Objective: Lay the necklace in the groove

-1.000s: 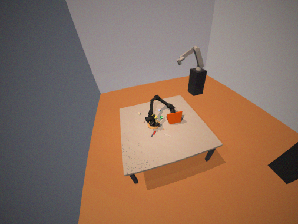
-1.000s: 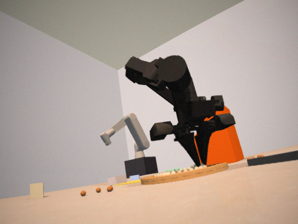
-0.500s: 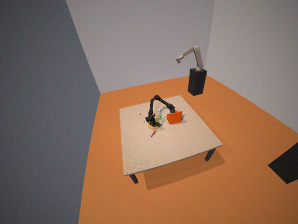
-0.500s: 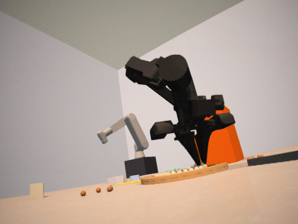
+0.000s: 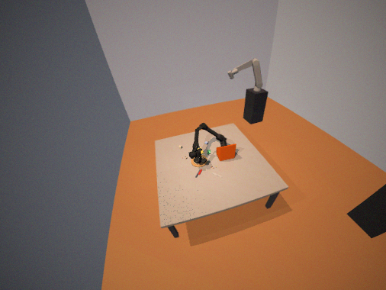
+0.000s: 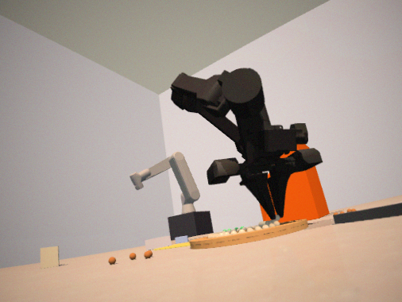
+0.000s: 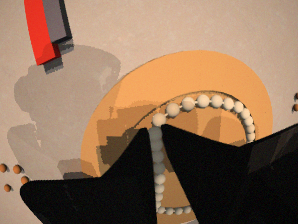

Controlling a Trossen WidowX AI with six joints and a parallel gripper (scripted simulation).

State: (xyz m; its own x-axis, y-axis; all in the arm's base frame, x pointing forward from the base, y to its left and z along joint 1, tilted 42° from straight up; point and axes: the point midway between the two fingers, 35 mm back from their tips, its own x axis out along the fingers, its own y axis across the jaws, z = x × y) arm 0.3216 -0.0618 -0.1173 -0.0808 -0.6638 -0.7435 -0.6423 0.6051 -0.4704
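Right now my gripper tip is 6 cm to the left of the round wooden bead board, 2 cm past it and 1 cm above it. The rest, counted from my gripper tip: tan cube (39 cm to the right, 15 cm ahead); then yellow flat piece (23 cm to the right, 7 cm behind, 2 cm below); then red-handled tool (12 cm to the left, 4 cm ahead, 2 cm below).
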